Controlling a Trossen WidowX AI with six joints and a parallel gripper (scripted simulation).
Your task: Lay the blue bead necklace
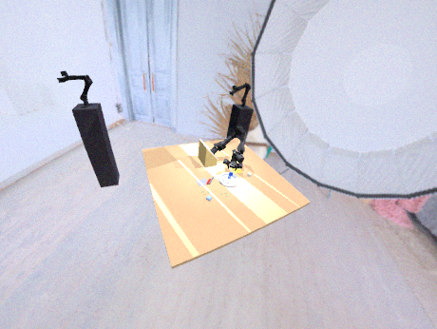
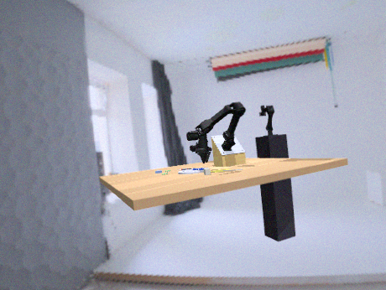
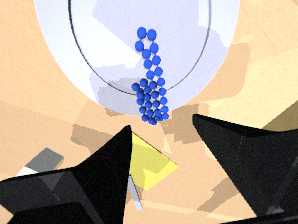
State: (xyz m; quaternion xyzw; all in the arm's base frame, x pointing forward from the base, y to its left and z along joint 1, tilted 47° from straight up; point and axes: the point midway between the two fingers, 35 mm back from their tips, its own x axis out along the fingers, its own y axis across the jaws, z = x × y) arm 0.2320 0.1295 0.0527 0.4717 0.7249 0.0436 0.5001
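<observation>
Right now my gripper tip is 7 cm short of the round bead board, 6 cm to the left of it and 4 cm above it. Round my gripper tip: yellow flat piece 10 cm to the left, 6 cm behind, 5 cm below; then grey-white stick 17 cm to the left, 10 cm behind, 5 cm below; then white cylinder 18 cm to the left, 7 cm ahead, 4 cm below.
</observation>
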